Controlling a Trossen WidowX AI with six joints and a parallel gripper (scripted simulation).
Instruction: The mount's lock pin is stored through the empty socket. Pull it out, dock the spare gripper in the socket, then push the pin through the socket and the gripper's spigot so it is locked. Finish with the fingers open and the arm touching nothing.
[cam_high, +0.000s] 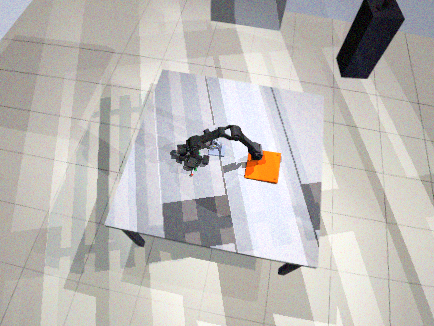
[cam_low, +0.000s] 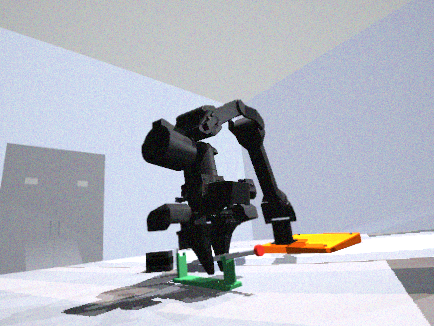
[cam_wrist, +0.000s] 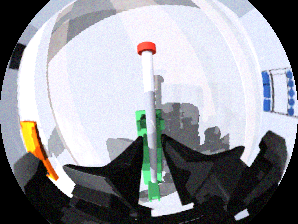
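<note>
Now: gripper tip 4 cm to the left of the green rack and 1 cm past it. Round my gripper tip: spare gripper (27 cm to the right, 11 cm behind); then grey mount (14 cm behind, 12 cm to the right, 3 cm above).
</note>
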